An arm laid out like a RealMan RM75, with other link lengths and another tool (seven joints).
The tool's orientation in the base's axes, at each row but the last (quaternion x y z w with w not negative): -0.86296 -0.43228 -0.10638 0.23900; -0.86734 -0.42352 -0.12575 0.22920; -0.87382 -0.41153 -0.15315 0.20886; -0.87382 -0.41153 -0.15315 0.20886; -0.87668 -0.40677 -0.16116 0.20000; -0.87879 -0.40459 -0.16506 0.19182; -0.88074 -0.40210 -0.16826 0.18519; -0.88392 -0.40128 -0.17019 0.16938; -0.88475 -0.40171 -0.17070 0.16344; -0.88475 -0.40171 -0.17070 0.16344
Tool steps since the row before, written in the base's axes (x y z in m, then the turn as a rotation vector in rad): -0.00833 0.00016 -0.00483 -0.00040 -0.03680 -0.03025; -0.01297 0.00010 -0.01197 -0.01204 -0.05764 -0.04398; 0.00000 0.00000 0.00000 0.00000 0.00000 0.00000; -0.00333 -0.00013 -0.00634 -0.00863 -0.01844 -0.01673; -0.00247 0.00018 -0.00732 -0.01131 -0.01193 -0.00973; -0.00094 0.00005 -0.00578 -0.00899 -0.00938 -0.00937; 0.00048 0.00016 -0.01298 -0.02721 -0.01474 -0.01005; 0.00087 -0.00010 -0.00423 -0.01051 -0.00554 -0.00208; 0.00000 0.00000 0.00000 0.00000 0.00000 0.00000; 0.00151 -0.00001 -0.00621 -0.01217 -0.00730 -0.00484
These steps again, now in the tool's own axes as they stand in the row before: -0.00680 -0.00517 0.00444 -0.03763 0.02822 0.00755; -0.01277 -0.00685 0.01007 -0.06450 0.03417 0.00862; 0.00000 0.00000 0.00000 0.00000 0.00000 0.00000; -0.00492 -0.00102 0.00511 -0.02474 0.00782 0.00460; -0.00467 -0.00042 0.00614 -0.01905 0.00037 0.00134; -0.00312 0.00042 0.00494 -0.01581 0.00056 0.00254; -0.00538 0.00275 0.01150 -0.03087 -0.01009 -0.00202; -0.00137 0.00142 0.00384 -0.01104 -0.00429 -0.00231; 0.00000 0.00000 0.00000 0.00000 0.00000 0.00000; -0.00176 0.00211 0.00577 -0.01441 -0.00404 -0.00089
